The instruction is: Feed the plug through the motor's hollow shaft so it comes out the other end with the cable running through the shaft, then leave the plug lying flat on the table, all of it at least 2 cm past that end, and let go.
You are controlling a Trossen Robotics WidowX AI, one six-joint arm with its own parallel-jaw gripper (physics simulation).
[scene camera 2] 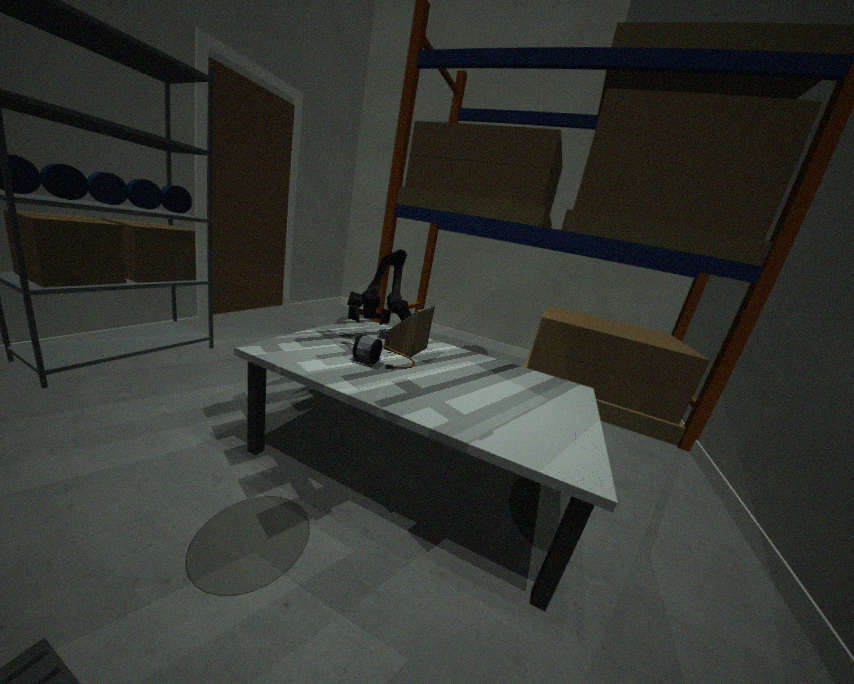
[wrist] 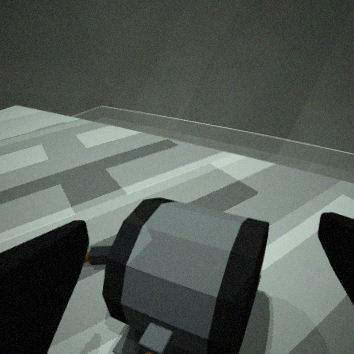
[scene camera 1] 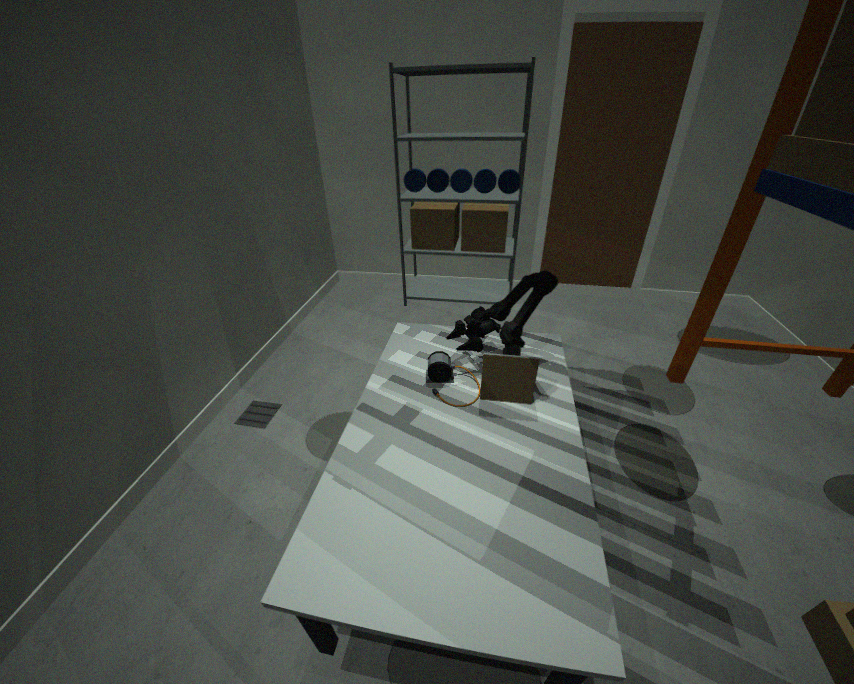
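Seen in the pictures: gripper, between the fingertips: [scene camera 2: 369, 322] [wrist: 203, 228] [scene camera 1: 451, 343]; arm's base, origin of its link: [scene camera 2: 408, 320] [scene camera 1: 511, 360].
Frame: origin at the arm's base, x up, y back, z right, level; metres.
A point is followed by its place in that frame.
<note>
The motor [scene camera 1: 439, 366] {x -0.052, y -0.288, z -0.043 m} [scene camera 2: 367, 349] {x -0.072, y -0.342, z -0.028 m} [wrist: 175, 260] {x -0.046, y -0.275, z 0.009 m}, a grey cylinder with black ends, lies on its side on the white table [scene camera 1: 456, 570] {x -0.141, y -0.057, z -0.769 m} [scene camera 2: 541, 434] {x -0.141, y -0.319, z -0.753 m}. The dark plug [scene camera 1: 436, 391] {x -0.127, y -0.282, z -0.114 m} [scene camera 2: 389, 366] {x -0.130, y -0.293, z -0.114 m} [wrist: 101, 255] {x -0.128, y -0.283, z -0.106 m} lies on the table outside the motor's left end in the wrist view, partly hidden by it. Its orange cable [scene camera 1: 459, 406] {x -0.138, y -0.175, z -0.166 m} [scene camera 2: 412, 362] {x -0.137, y -0.151, z -0.149 m} curves over the table towards the tan board. My gripper [scene camera 1: 454, 342] {x 0.010, y -0.257, z 0.042 m} [scene camera 2: 369, 319] {x 0.010, y -0.257, z 0.042 m} [wrist: 203, 228] {x 0.010, y -0.257, z 0.042 m} is open and empty, above and behind the motor; its fingers frame the motor in the wrist view. The shaft's openings cannot be made out.
A tan upright board [scene camera 1: 508, 379] {x -0.025, y -0.002, z -0.092 m} [scene camera 2: 411, 333] {x -0.024, y -0.106, z -0.088 m} stands on the table beside the cable, in front of the arm's base. The table's far edge runs beyond the motor in the wrist view. A metal shelf unit [scene camera 1: 529, 99] and an orange rack [scene camera 1: 719, 263] stand off the table.
</note>
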